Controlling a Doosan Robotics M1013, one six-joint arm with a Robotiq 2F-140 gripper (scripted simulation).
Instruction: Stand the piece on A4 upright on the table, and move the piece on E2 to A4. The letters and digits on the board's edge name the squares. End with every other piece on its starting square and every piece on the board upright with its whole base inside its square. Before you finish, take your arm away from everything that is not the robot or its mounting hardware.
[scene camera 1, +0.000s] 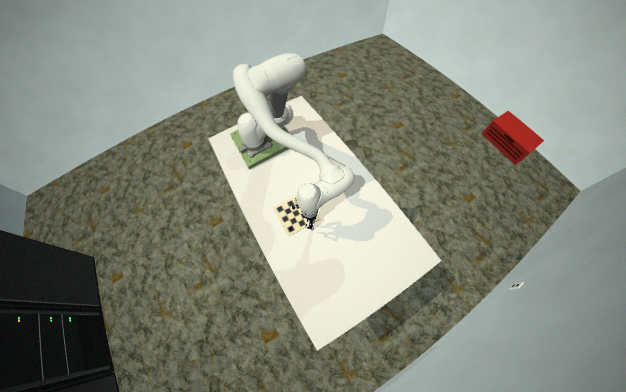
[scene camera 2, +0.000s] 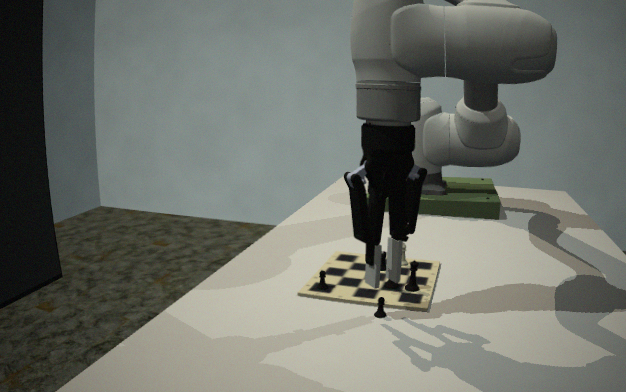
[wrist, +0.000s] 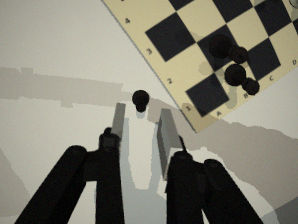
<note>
In view: the gripper (scene camera 2: 382, 282) and a chessboard (scene camera 2: 345, 272).
The chessboard shows as well in scene camera 1 (scene camera 1: 291, 218) and in the wrist view (wrist: 176, 46). The gripper also shows in the wrist view (wrist: 141, 120).
</note>
